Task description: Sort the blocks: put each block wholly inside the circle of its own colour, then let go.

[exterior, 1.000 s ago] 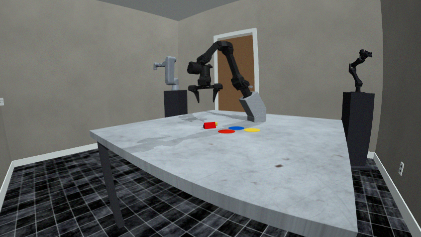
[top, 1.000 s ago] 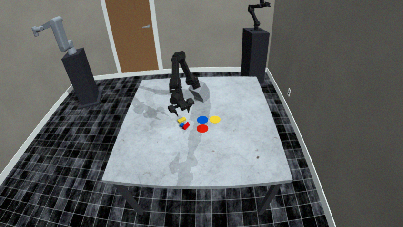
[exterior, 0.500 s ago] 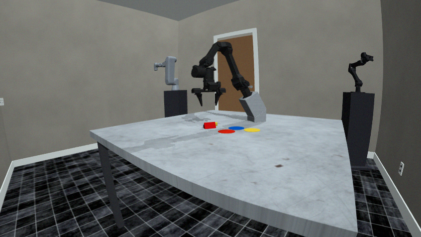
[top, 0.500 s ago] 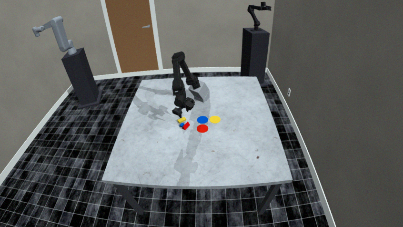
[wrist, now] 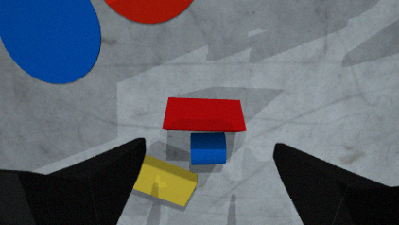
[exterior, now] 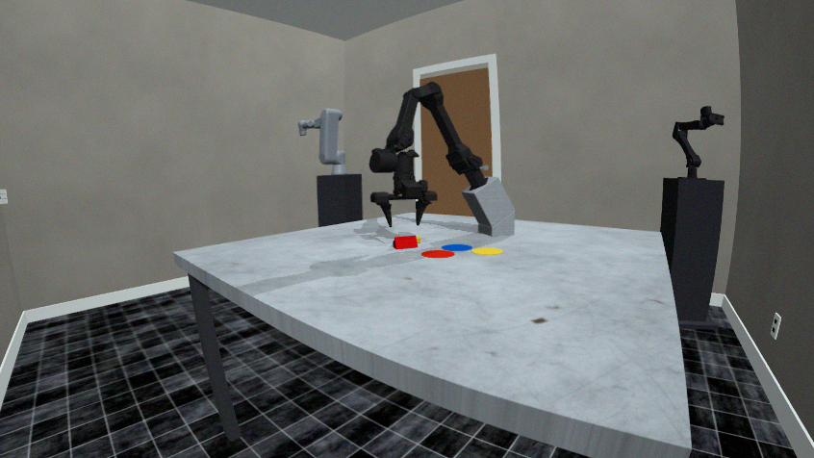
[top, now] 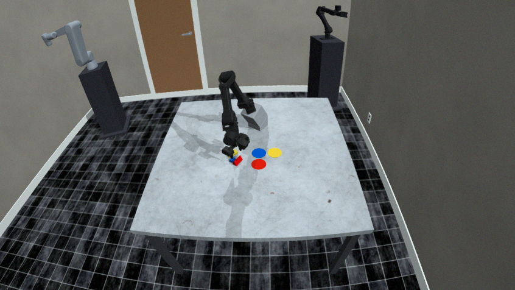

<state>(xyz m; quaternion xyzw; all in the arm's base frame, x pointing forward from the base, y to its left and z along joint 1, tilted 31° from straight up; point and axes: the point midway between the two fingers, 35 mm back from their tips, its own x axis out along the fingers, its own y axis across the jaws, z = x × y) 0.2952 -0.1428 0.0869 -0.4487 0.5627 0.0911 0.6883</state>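
My hand is 90 mm above the red block. From my hand the other things lie so: small blue block (90 mm below, 30 mm to the right, 20 mm behind); then yellow block (90 mm below, 80 mm behind, 20 mm to the right); then red circle (120 mm to the left, 100 mm below, 60 mm ahead).
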